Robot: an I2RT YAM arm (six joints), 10 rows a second.
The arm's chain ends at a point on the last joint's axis. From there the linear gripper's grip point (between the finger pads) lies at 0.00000 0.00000 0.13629 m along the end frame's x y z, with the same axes.
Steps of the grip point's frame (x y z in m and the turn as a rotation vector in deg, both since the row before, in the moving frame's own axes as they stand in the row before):
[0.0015, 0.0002, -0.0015, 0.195, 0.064, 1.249]
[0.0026, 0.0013, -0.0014, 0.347, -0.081, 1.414]
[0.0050, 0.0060, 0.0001, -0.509, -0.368, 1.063]
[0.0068, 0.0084, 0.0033, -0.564, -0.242, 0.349]
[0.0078, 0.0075, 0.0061, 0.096, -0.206, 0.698]
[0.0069, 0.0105, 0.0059, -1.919, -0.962, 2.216]
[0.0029, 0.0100, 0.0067, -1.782, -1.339, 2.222]
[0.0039, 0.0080, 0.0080, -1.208, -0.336, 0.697]
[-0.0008, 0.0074, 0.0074, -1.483, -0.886, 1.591]
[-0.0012, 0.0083, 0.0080, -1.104, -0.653, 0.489]
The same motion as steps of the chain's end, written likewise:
[0.0013, 0.0007, -0.0015, 0.195, 0.064, 1.249]
[0.0028, 0.0021, -0.0014, 0.347, -0.081, 1.414]
[0.0059, 0.0048, 0.0001, -0.509, -0.368, 1.063]
[0.0074, 0.0071, 0.0033, -0.564, -0.242, 0.349]
[0.0083, 0.0077, 0.0061, 0.096, -0.206, 0.698]
[0.0093, 0.0060, 0.0060, -1.919, -0.962, 2.216]
[0.0062, 0.0058, 0.0068, -1.782, -1.339, 2.222]
[0.0047, 0.0051, 0.0080, -1.208, -0.336, 0.697]
[0.0014, 0.0039, 0.0075, -1.483, -0.886, 1.591]
[0.0004, 0.0057, 0.0080, -1.104, -0.653, 0.489]

